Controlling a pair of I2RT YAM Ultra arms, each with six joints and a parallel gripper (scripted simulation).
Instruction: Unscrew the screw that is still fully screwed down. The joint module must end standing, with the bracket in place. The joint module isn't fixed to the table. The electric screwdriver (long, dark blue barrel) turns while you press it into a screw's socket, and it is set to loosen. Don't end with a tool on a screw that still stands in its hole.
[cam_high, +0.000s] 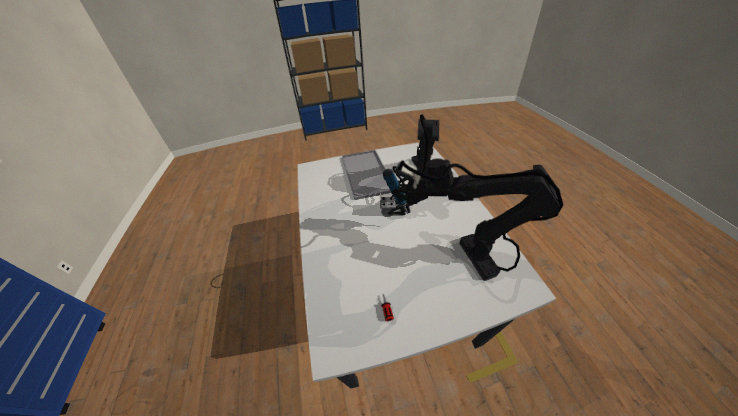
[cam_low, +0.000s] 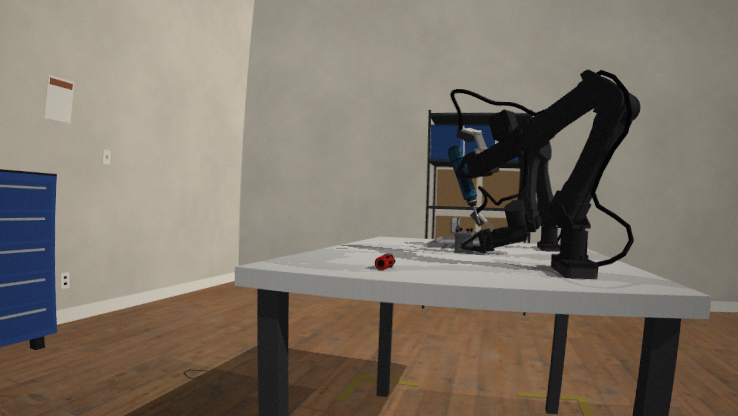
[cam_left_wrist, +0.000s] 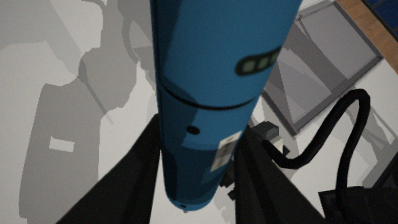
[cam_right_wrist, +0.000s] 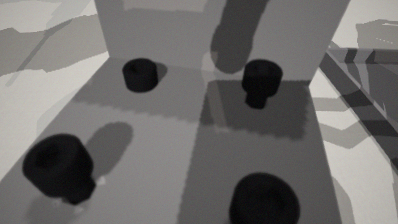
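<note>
Now: right hand 1 cm below the joint module. From my right hand the other things lie so: bit: 12 cm to the left, 9 cm above, 5 cm behind; then flat grey tray: 34 cm to the right, 4 cm ahead, 2 cm below; then grey bracket: 5 cm above.
</note>
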